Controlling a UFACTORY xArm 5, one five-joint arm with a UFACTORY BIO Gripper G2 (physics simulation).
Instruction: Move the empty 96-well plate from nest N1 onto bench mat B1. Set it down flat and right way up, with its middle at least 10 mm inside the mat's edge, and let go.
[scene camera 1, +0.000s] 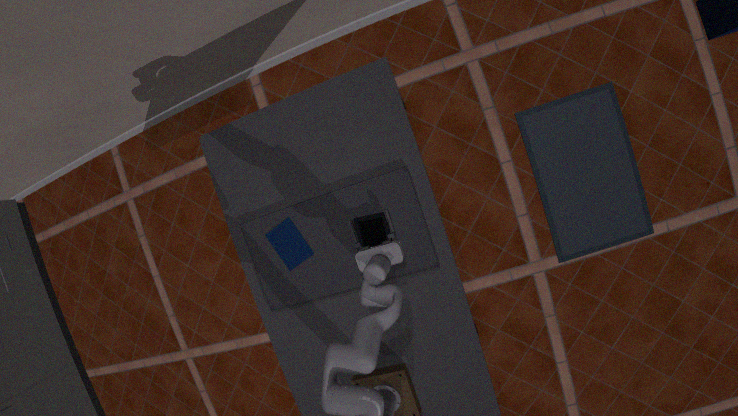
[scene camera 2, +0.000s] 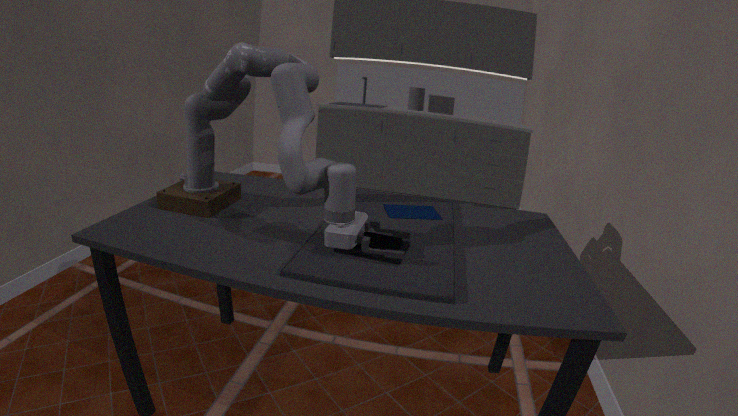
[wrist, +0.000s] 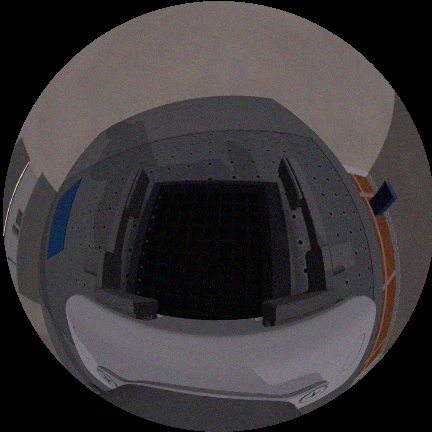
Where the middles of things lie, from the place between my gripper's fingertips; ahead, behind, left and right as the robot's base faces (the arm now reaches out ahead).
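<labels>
Blue bench mat B1 (scene camera 1: 286, 239) is 340 mm to the left of my hand, 10 mm behind it and 30 mm below it. Then there's the black 96-well plate (wrist: 206, 253), which you'd find 10 mm below my hand, 10 mm to the left of it and 80 mm behind it. Going by their middles, that plate is the nearest to my hand of the things named here.
</labels>
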